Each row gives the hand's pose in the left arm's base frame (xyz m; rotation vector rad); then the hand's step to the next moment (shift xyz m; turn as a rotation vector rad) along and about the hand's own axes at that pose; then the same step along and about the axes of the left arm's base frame.
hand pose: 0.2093 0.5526 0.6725 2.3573 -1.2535 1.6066
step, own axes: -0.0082 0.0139 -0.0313 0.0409 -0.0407 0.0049
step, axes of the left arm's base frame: -0.0339 0.0091 0.0027 0.0350 0.0010 0.0461
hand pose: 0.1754 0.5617 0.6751 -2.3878 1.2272 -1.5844
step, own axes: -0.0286 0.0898 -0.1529 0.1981 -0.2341 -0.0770
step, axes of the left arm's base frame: -0.1785 0.0140 0.0143 0.1120 0.0690 0.2875
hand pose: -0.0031 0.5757 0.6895 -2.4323 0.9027 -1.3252
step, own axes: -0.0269 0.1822 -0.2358 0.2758 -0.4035 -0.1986
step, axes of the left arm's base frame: -0.2784 -0.1054 0.0300 0.1126 0.1650 0.4883
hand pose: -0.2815 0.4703 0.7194 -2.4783 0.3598 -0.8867
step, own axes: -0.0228 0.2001 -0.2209 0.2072 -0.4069 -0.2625
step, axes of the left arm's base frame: -0.1773 -0.2384 0.0330 0.0195 0.1725 0.4972
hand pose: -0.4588 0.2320 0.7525 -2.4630 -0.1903 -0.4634
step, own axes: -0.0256 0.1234 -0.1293 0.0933 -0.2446 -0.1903
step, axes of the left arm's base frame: -0.0303 -0.1770 0.0192 -0.0265 0.0834 0.3116
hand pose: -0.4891 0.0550 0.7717 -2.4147 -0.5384 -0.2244
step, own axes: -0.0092 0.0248 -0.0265 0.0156 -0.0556 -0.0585
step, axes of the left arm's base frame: 0.0018 -0.0372 0.0041 -0.0115 0.0076 0.0810
